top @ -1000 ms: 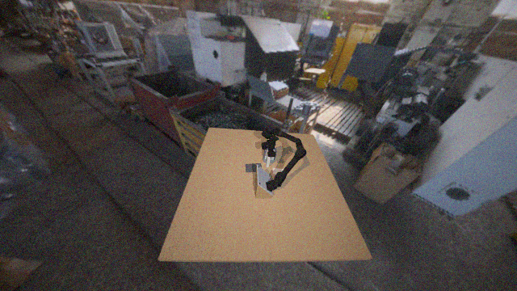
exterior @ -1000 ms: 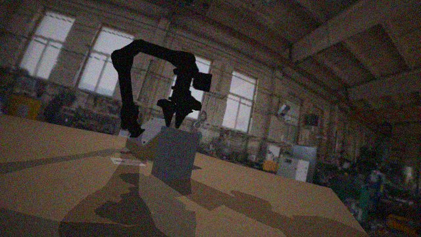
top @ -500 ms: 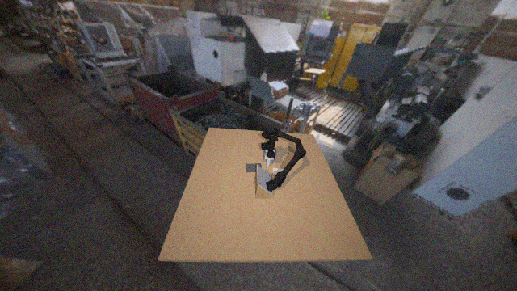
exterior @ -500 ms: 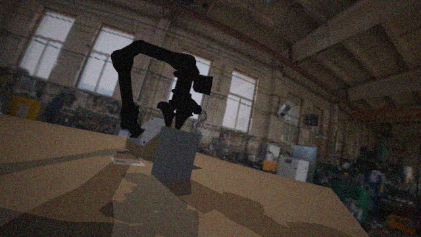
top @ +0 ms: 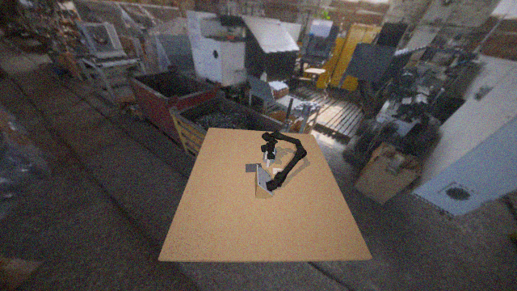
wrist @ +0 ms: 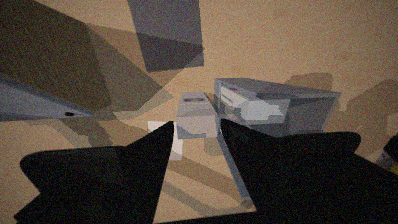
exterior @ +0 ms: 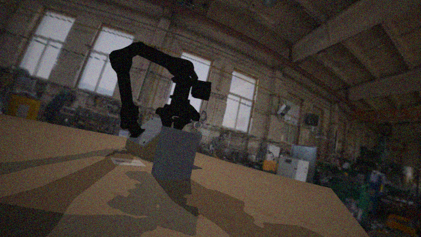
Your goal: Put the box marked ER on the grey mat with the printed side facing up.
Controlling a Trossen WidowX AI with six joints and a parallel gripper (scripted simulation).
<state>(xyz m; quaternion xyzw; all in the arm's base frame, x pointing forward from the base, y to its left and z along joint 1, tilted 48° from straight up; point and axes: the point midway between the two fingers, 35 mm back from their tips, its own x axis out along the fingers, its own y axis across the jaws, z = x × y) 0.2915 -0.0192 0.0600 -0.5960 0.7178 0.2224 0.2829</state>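
Now: gripper tip 2 cm past the grey mat, 13 cm to the right of it and 11 cm above it. Also, from my gripper tip: paper (8 cm behind, 9 cm to the right, 11 cm below).
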